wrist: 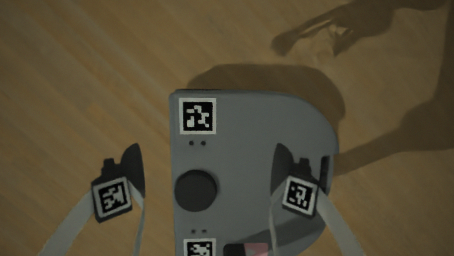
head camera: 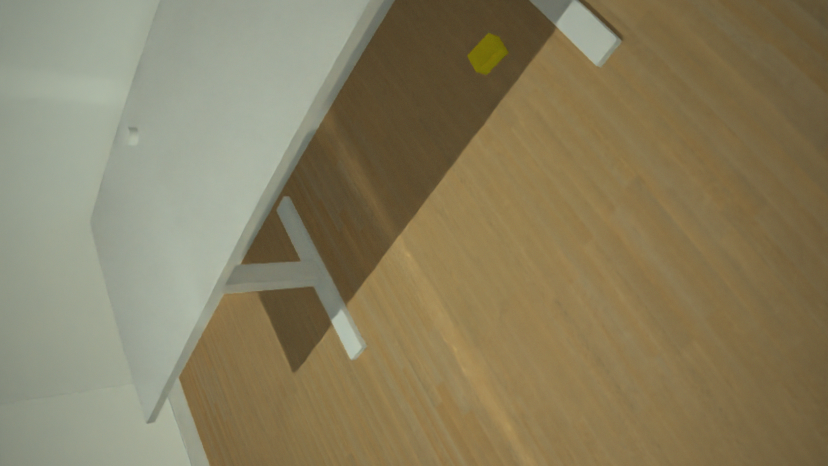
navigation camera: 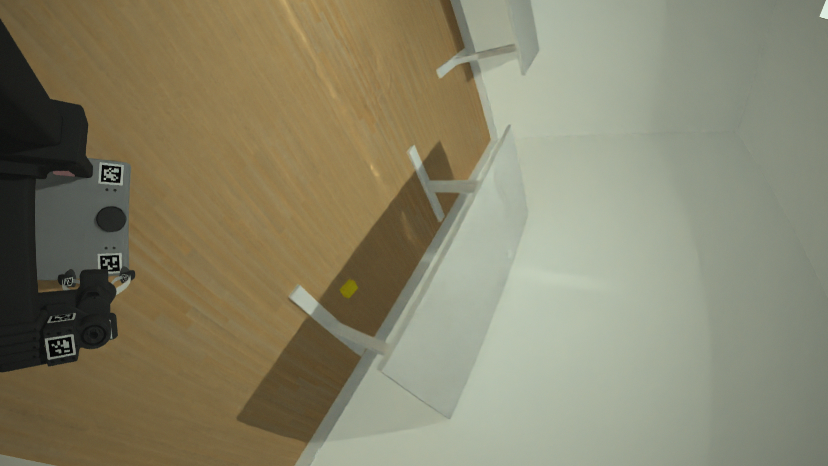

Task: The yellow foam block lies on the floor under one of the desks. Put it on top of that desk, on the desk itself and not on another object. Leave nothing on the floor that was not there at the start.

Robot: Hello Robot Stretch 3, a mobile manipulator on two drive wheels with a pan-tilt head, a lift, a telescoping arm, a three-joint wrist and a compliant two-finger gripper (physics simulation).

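Seen in the pictures: robot's base, link origin: (navigation camera: 110, 216).
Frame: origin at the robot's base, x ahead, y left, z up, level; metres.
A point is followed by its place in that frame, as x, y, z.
Observation:
The yellow foam block (head camera: 487, 54) @[1.077, -0.372, 0.045] (navigation camera: 348, 288) @[1.070, -0.369, 0.046] lies on the floor in the shadow of a white desk (head camera: 231, 115) @[1.173, -0.140, 0.720] (navigation camera: 463, 277) @[1.126, -0.187, 0.720]. In the navigation view it is near one of that desk's feet, on the inner side. My gripper (wrist: 209, 161) @[-0.022, -0.123, 0.356] (navigation camera: 97, 279) @[-0.022, -0.123, 0.356] is open, with nothing between its fingertips. It points down over my own grey base, well away from the block. The block does not show in the wrist view.
A small white object (head camera: 133, 136) @[1.732, -0.123, 0.734] (navigation camera: 509, 253) @[1.733, -0.118, 0.738] is near the desk's wall-side edge. The desk's feet (head camera: 349, 338) @[1.639, 0.506, 0.026] (navigation camera: 305, 301) @[0.796, -0.404, 0.025] reach out over the floor. Another white desk (navigation camera: 524, 34) @[1.984, 1.521, 0.720] stands at the top of the navigation view. My base (wrist: 250, 125) (navigation camera: 69, 219) @[-0.095, -0.003, 0.160] lies below the gripper.

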